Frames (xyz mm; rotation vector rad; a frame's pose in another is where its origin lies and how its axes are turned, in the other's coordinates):
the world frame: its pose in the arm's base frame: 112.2 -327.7 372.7 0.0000 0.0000 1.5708
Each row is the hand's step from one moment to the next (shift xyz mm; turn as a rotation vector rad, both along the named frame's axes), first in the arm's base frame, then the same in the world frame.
Working: the arm's base frame: its pose in the world frame: 327.7 112.2 -372.7 0.0000 0.0000 -1.5708

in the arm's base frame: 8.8 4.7 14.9 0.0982 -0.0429 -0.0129
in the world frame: 4.7 -8.8 14.9 -0.0429 -0.0982 -0.0129
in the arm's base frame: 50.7 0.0 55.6 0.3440 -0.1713 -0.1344
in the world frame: 0.0 -50.7 55.6 -0.1713 -0.3440 -0.1344
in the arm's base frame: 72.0 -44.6 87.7 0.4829 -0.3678 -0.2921
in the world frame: -44.6 -72.0 87.7 -0.3678 -0.4829 -0.2921
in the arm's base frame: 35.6 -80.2 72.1 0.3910 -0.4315 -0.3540
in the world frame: -80.2 -35.6 72.1 -0.4315 -0.3910 -0.3540
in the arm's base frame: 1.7 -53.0 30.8 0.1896 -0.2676 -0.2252
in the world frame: -53.0 -1.7 30.8 -0.2676 -0.1896 -0.2252
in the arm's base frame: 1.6 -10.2 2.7 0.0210 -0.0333 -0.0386
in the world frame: -10.2 -1.6 2.7 -0.0333 -0.0210 -0.0386
